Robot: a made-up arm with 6 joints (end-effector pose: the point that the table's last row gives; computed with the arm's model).
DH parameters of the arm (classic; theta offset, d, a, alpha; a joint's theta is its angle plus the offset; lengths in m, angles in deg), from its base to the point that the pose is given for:
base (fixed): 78.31 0 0.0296 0
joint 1: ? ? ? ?
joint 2: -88.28 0 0.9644 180
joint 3: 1.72 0.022 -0.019 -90
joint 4: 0 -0.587 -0.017 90
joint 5: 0 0.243 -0.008 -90
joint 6: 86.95 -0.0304 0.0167 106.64
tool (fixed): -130.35 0.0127 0 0
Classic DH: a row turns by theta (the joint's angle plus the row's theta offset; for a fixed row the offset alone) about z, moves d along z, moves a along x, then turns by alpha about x.
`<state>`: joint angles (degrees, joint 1 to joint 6).
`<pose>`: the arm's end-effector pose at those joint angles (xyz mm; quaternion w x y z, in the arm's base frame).
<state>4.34 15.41 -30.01 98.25 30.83 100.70</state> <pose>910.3 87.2 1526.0 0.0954 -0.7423 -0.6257 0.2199</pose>
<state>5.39 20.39 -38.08 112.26 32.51 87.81</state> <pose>886.9 160.0 1364.6 0.1711 -0.6779 -0.6138 0.3666</pose>
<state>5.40 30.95 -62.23 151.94 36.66 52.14</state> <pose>592.0 256.6 1087.8 0.2896 -0.4359 -0.4601 0.7172</pose>
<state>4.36 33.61 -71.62 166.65 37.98 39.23</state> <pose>445.5 256.8 1082.6 0.2922 -0.3353 -0.3864 0.8080</pose>
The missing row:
joint 1: -78.31 0.902 0.027 -90
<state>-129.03 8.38 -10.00 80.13 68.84 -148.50</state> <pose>-573.6 -596.4 1889.4 0.5515 0.6549 -0.0297 -0.5158</pose>
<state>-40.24 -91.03 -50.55 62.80 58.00 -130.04</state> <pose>-551.4 325.5 1475.7 0.9727 0.2127 -0.0819 0.0438</pose>
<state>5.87 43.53 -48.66 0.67 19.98 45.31</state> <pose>684.3 -147.2 960.1 0.6863 -0.5522 0.4721 -0.0328</pose>
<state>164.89 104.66 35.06 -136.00 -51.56 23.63</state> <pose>-1033.6 133.7 12.5 0.0983 -0.5741 0.7643 0.2768</pose>
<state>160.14 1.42 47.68 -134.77 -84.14 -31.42</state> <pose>-624.5 65.8 2195.0 0.6244 0.4554 -0.2857 -0.5667</pose>
